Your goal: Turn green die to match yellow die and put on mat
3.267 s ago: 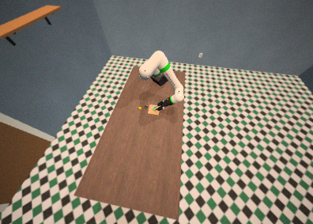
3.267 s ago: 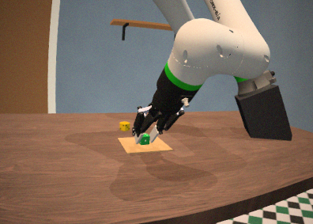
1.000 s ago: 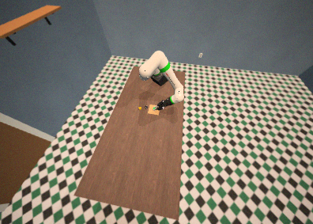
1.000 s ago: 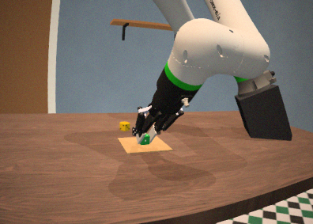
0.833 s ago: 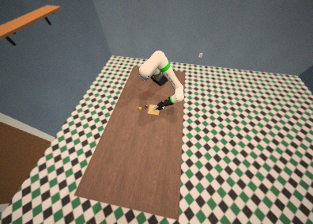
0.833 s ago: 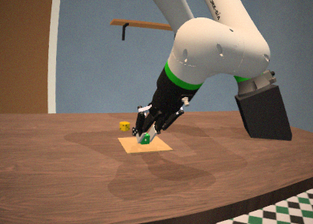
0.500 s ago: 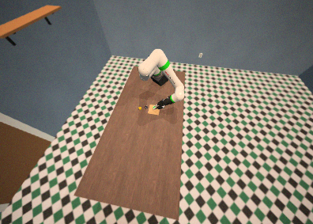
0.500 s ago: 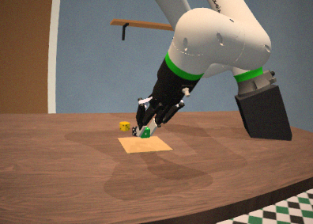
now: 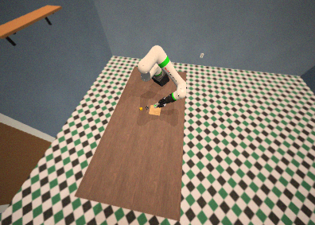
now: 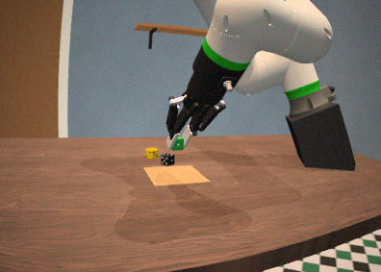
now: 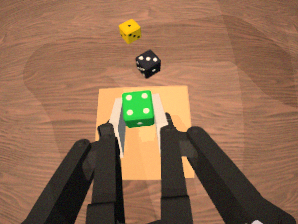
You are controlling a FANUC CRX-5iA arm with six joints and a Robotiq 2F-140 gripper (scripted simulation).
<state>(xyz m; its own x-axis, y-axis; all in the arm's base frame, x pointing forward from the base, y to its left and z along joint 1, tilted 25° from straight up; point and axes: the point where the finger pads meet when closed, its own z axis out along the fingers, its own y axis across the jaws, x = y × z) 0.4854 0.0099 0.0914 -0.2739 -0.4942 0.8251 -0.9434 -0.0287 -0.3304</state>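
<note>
Right now my hand is 20 mm to the left of the green die and 20 mm above it. The rest, counted from my hand: yellow die (200 mm to the right, 90 mm below, 10 mm behind); black die (120 mm to the right, 90 mm below, 30 mm behind); mat (100 mm below, 20 mm to the right).
</note>
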